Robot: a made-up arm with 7 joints.
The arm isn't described. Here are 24 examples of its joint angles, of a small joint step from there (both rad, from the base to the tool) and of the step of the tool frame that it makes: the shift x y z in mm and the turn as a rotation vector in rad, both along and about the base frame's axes.
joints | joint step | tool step
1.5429 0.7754 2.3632 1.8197 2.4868 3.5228 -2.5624 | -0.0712 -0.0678 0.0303 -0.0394 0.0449 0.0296 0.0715 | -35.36 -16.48 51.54 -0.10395 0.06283 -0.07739
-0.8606 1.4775 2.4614 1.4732 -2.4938 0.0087 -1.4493 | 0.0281 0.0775 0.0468 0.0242 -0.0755 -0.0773 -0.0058 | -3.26 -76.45 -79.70 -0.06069 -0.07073 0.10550
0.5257 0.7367 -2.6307 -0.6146 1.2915 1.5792 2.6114 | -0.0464 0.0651 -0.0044 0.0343 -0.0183 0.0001 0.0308 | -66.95 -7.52 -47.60 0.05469 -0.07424 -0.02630
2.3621 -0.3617 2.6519 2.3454 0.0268 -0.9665 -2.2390 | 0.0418 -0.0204 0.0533 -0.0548 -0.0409 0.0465 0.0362 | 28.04 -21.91 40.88 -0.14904 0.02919 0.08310
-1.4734 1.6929 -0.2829 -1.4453 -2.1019 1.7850 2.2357 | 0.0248 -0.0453 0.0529 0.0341 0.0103 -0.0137 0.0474 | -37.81 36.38 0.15 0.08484 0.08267 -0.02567
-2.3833 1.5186 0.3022 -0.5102 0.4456 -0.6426 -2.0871 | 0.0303 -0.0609 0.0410 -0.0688 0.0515 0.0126 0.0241 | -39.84 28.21 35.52 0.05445 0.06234 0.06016
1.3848 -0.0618 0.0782 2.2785 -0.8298 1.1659 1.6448 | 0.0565 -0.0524 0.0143 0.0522 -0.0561 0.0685 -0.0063 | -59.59 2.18 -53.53 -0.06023 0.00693 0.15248
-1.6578 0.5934 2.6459 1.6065 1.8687 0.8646 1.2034 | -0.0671 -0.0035 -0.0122 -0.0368 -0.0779 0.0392 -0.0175 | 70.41 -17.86 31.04 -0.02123 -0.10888 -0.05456
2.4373 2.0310 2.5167 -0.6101 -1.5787 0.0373 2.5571 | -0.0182 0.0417 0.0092 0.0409 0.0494 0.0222 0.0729 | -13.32 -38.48 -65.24 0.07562 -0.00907 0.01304
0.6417 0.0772 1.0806 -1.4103 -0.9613 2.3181 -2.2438 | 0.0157 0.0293 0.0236 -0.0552 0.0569 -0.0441 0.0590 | 18.13 -1.78 -34.19 0.02854 -0.12347 0.06008
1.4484 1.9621 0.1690 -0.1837 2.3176 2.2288 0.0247 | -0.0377 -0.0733 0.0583 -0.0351 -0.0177 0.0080 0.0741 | -40.41 -7.96 54.94 -0.03219 -0.10927 -0.03714
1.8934 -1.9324 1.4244 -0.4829 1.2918 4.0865 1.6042 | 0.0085 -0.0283 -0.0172 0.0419 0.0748 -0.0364 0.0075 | -21.63 -16.43 -20.17 0.01072 0.05277 0.04972
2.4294 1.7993 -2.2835 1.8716 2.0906 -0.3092 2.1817 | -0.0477 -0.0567 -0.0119 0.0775 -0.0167 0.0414 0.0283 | -24.08 -26.78 26.32 -0.00181 0.00164 0.06683
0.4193 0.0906 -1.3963 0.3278 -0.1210 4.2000 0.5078 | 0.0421 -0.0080 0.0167 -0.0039 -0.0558 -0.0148 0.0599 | 14.37 11.81 3.30 -0.02030 0.06785 -0.03399
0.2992 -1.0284 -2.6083 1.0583 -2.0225 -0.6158 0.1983 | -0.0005 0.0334 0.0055 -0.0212 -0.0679 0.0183 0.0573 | -8.49 -13.52 15.77 0.00287 0.07153 -0.06056
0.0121 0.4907 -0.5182 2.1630 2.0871 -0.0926 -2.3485 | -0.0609 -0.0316 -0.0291 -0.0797 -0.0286 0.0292 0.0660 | 0.69 -64.68 28.17 -0.01961 0.03808 -0.07834
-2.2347 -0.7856 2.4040 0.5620 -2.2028 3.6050 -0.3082 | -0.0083 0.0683 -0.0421 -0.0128 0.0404 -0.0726 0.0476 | 35.10 50.14 37.19 0.05218 0.06239 -0.02674
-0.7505 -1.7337 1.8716 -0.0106 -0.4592 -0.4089 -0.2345 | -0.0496 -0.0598 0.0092 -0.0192 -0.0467 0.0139 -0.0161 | -72.88 -40.79 -77.50 0.00838 0.06084 -0.07213
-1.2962 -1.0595 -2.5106 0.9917 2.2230 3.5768 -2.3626 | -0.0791 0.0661 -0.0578 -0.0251 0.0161 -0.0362 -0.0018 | -44.00 67.90 55.44 -0.03365 0.02567 -0.07094
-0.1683 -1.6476 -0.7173 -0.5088 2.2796 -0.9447 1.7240 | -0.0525 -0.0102 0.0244 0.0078 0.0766 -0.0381 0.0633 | -5.05 -49.61 3.93 0.03363 0.04849 -0.01571
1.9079 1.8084 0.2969 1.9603 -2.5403 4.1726 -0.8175 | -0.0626 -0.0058 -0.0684 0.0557 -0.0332 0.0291 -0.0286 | -29.83 25.04 30.85 -0.08537 0.01687 -0.06820
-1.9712 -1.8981 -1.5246 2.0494 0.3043 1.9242 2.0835 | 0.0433 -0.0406 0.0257 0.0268 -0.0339 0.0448 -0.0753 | 19.89 -20.66 -34.19 0.12356 -0.09533 0.04346
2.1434 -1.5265 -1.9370 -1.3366 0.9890 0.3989 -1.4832 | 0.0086 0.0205 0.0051 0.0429 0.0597 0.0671 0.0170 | -10.14 23.25 29.36 -0.06177 0.06357 -0.02330
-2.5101 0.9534 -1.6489 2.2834 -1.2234 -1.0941 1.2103 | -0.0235 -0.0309 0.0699 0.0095 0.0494 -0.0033 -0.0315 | -9.04 -15.52 29.44 -0.01416 0.02655 0.00604
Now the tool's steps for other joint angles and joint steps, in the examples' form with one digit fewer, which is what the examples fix.
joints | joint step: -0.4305 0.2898 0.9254 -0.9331 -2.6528 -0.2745 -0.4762 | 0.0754 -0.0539 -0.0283 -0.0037 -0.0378 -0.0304 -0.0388
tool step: 41.7 -57.3 31.7 0.0707 0.0620 0.0799
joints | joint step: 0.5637 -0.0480 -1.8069 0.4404 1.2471 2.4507 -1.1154 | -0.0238 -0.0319 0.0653 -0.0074 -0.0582 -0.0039 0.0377
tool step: 26.7 21.9 8.3 -0.0549 0.0424 0.0180
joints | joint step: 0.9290 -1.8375 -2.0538 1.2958 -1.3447 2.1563 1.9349 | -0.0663 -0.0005 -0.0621 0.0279 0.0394 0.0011 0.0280
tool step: 27.2 -61.0 36.8 0.0302 -0.0778 -0.0631
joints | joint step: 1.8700 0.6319 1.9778 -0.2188 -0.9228 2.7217 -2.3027 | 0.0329 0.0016 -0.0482 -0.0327 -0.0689 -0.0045 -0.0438
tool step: 32.7 10.2 -19.5 -0.0950 0.0824 -0.0449
